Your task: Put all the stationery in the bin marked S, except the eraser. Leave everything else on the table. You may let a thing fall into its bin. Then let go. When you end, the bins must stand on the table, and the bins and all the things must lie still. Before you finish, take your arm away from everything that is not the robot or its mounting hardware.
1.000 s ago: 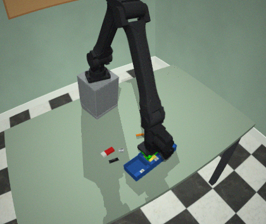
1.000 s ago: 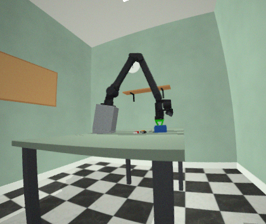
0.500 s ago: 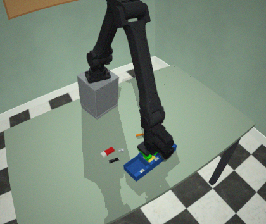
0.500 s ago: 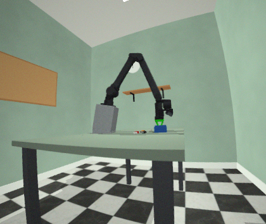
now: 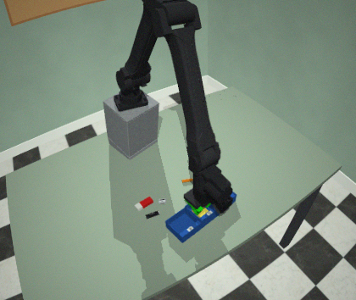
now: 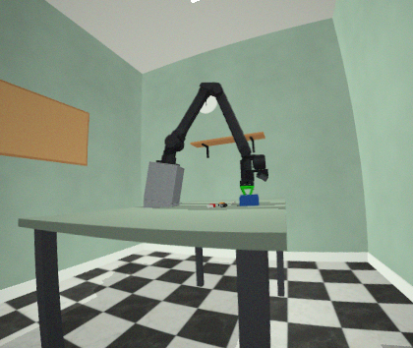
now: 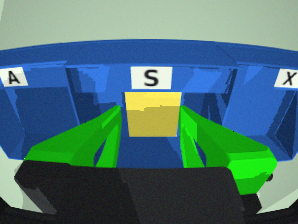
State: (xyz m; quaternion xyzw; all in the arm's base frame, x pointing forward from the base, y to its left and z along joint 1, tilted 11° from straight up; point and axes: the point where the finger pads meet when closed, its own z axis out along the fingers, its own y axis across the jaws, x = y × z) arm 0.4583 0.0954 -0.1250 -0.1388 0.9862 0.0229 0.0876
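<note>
The blue bin row lies 10 mm ahead of my hand. The rest, counted from my hand: orange pen-like item: 150 mm behind, 20 mm to the left, 20 mm below; yellow pad: 10 mm below; white domino: 110 mm behind, 80 mm to the left, 20 mm below.
</note>
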